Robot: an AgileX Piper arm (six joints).
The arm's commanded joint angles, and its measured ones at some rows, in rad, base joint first. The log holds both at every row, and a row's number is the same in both.
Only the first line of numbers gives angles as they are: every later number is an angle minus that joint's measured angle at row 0.
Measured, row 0: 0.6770, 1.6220, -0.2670, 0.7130, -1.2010, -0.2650
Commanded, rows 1 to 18: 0.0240, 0.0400, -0.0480, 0.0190, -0.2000, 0.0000; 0.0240, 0.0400, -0.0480, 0.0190, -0.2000, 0.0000; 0.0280, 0.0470, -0.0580, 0.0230, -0.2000, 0.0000; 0.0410, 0.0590, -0.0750, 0.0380, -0.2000, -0.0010; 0.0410, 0.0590, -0.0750, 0.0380, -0.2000, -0.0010; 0.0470, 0.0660, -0.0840, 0.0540, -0.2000, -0.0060; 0.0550, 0.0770, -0.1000, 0.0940, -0.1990, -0.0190; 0.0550, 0.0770, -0.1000, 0.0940, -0.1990, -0.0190; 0.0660, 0.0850, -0.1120, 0.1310, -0.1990, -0.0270; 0.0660, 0.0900, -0.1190, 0.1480, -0.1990, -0.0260; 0.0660, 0.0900, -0.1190, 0.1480, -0.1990, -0.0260; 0.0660, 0.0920, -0.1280, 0.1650, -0.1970, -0.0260; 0.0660, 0.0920, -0.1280, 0.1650, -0.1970, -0.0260; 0.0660, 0.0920, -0.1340, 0.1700, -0.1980, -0.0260; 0.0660, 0.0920, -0.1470, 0.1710, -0.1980, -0.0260; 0.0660, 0.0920, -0.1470, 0.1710, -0.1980, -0.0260; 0.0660, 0.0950, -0.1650, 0.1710, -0.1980, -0.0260; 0.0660, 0.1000, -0.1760, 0.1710, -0.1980, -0.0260
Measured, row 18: 0.0640, 0.0910, -0.1490, 0.1710, -0.0030, -0.0110
